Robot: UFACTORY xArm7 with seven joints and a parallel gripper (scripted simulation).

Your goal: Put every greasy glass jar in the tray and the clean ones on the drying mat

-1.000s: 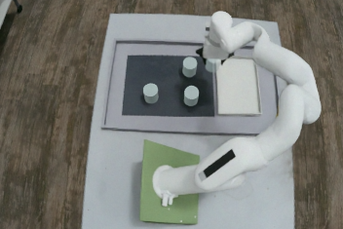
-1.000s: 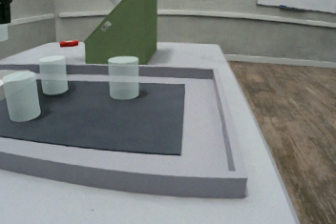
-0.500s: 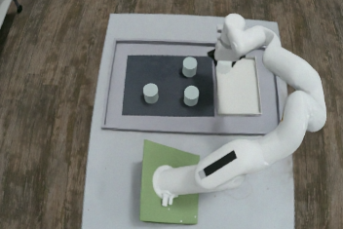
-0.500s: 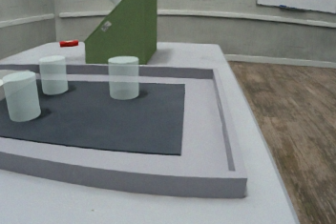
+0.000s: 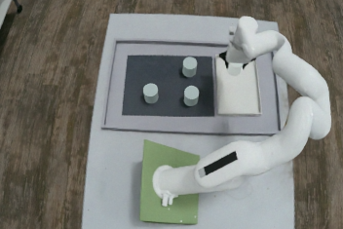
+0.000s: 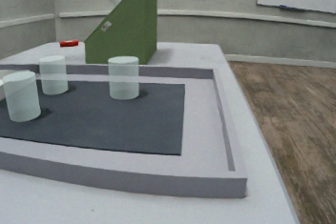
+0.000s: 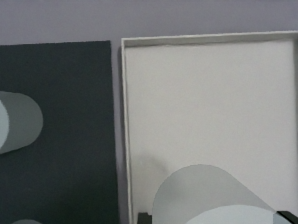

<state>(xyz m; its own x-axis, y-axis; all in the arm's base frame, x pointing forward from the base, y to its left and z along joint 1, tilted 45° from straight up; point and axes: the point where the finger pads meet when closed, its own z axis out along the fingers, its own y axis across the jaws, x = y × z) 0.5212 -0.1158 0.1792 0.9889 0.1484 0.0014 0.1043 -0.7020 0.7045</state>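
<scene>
The cream tray is 4 cm to the right of my hand and 18 cm below it. Round my hand: dark drying mat (4 cm behind, 27 cm to the left, 19 cm below); small red object (73 cm behind, 20 cm to the right, 18 cm below).
</scene>
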